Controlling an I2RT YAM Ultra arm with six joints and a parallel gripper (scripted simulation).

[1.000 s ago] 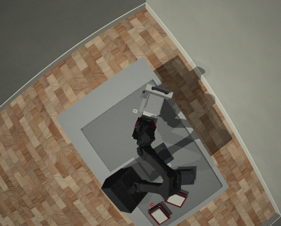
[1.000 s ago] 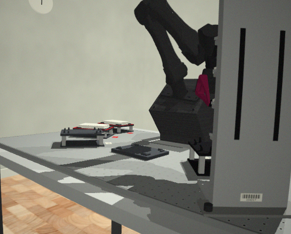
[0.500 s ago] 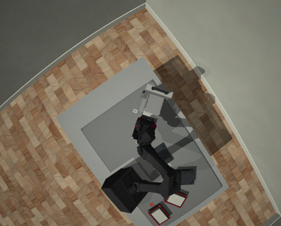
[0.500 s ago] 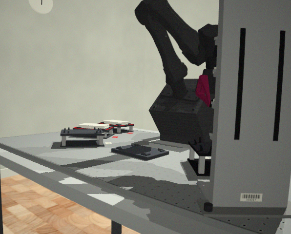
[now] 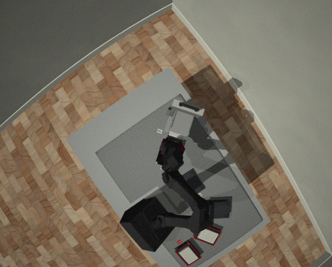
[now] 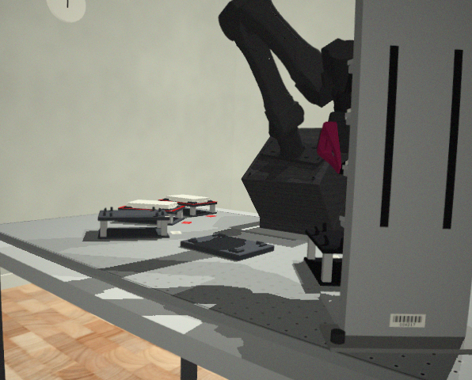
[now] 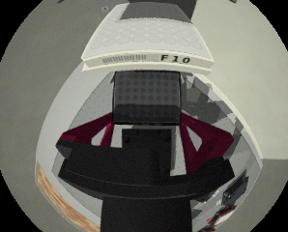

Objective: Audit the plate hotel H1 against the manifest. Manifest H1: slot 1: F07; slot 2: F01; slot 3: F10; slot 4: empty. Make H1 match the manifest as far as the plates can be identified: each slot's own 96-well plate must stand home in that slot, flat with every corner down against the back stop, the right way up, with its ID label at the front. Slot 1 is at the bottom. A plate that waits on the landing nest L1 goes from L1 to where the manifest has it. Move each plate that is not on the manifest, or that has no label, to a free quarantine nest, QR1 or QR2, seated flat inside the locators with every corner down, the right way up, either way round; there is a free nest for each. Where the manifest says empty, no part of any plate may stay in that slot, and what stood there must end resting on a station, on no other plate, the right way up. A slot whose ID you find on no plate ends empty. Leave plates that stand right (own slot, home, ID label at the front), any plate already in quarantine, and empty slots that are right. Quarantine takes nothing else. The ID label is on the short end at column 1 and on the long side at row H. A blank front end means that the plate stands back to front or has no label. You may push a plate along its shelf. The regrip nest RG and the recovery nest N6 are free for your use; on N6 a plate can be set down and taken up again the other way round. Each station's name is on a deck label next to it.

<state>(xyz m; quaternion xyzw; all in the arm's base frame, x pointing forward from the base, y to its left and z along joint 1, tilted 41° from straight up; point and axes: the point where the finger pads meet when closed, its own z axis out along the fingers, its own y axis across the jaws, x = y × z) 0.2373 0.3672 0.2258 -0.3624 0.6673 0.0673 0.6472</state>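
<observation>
Now: the dark 96-well plate 4 cm ahead of my hand, 4 cm to the left of it and 1 cm above it. Round my hand: N6 deck label: 2 cm ahead, 42 cm to the right, 19 cm below; H1 deck label: 5 cm behind, 9 cm to the left, 19 cm below; grey hotel back wall: 11 cm ahead, 12 cm to the left, 1 cm above.
</observation>
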